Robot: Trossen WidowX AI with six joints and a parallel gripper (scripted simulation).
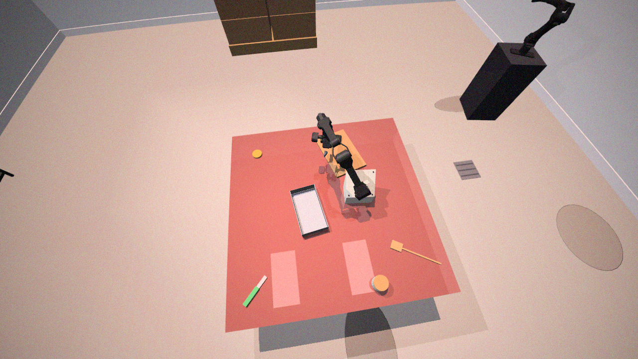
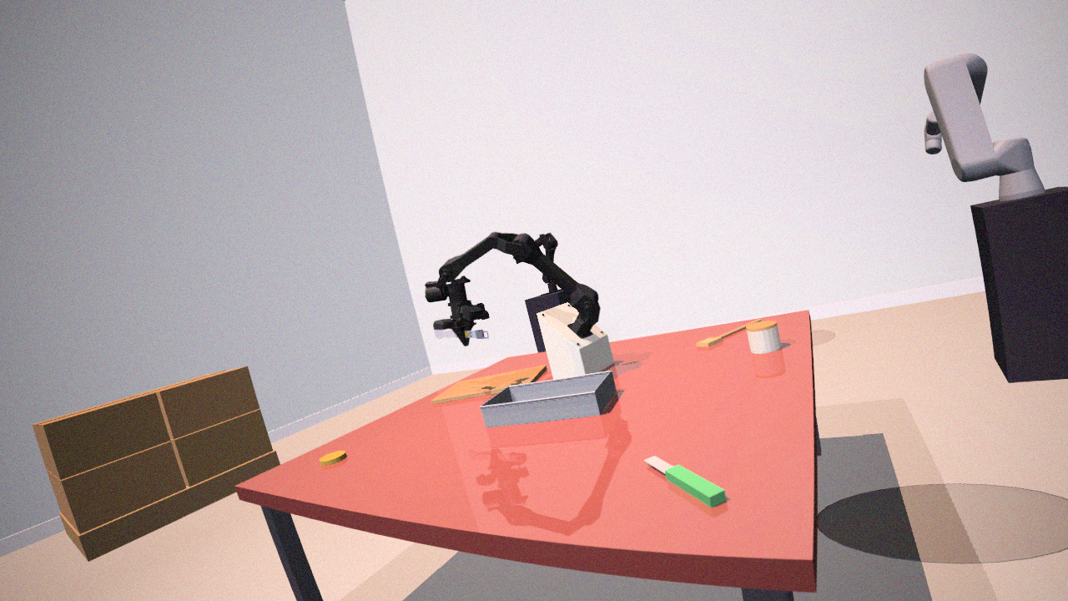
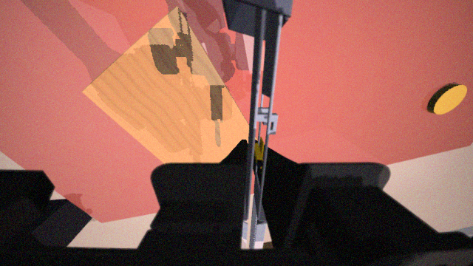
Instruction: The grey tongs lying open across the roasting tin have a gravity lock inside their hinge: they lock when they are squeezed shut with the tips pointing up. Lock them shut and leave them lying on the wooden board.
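The wooden board lies 17 cm below my gripper tip, 11 cm behind it and 6 cm to the right of it. From my gripper tip the other things lie so: green-handled tool 86 cm to the left, 38 cm ahead, 17 cm below; orange disc 51 cm ahead, 16 cm below, 4 cm to the right; grey roasting tin 40 cm to the left, 15 cm below, 11 cm ahead.
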